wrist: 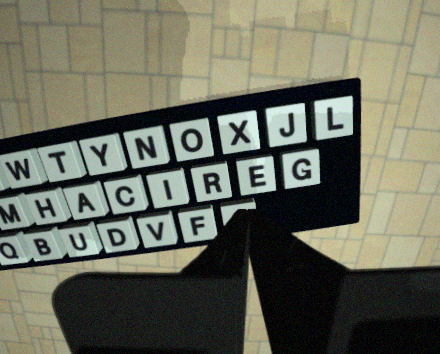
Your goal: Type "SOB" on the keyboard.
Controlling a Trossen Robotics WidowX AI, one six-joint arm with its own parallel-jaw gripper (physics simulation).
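Places are measured from the arm's base along level axes (x ahead, y left, z up), in metres.
Where they show: gripper, fingertip midpoint: (246, 218).
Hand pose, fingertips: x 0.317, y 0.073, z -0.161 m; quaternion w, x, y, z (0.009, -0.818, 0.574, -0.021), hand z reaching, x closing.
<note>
Each offset is from my fingertips to the top centre of the thing. "pt": to the spot under its first point.
The black keyboard {pt dy -0.043, dx +0.023, dz -0.013 m} (340, 190) with pale lettered keys lies tilted across the wrist view, its left end out of frame. The O key {dy +0.034, dx +0.024, dz -0.008 m} (192, 140) is in the top row between N and X. The B key {dy +0.093, dx -0.053, dz -0.008 m} (44, 246) is in the bottom row at the far left, between Q and U. My gripper (246, 218) is shut and empty. Its tips overlap the last key of the bottom row {pt dy +0.001, dx +0.003, dz -0.008 m} (245, 205), right of F, and hide most of it, including its letter. Whether the tips touch that key I cannot tell.
The keyboard lies on a surface with a beige tile pattern (140, 45). The G key {dy -0.017, dx +0.027, dz -0.008 m} (301, 169) and E key {dy +0.001, dx +0.018, dz -0.008 m} (257, 175) are just above the fingertips in the view. The keyboard's right edge is right of the fingertips.
</note>
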